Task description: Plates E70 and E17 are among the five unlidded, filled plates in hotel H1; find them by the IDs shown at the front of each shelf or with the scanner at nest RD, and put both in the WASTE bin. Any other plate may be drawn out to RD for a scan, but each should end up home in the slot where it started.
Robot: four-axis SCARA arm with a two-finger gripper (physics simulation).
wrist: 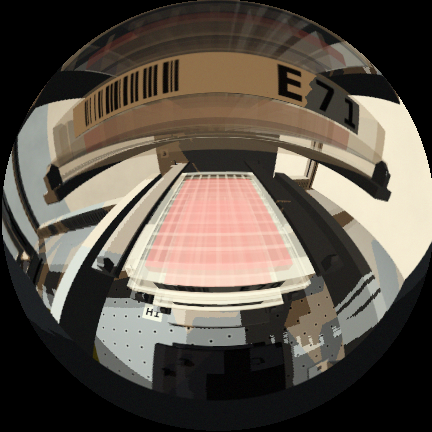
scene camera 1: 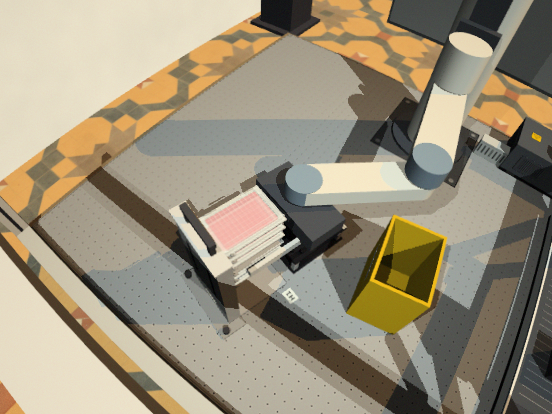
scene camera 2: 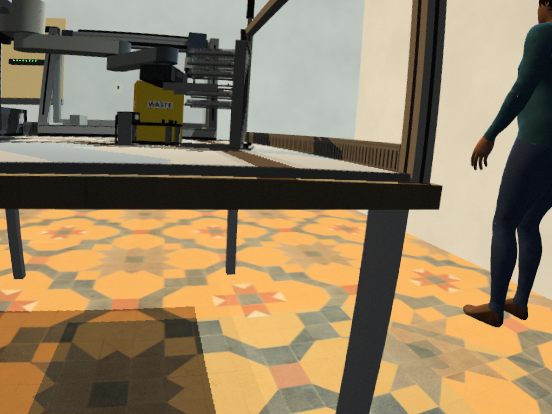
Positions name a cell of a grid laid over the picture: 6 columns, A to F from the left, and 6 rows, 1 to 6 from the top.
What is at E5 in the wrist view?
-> My gripper.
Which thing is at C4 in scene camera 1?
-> My gripper.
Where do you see a hotel H1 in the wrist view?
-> C3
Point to a black nest RD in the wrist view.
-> C6
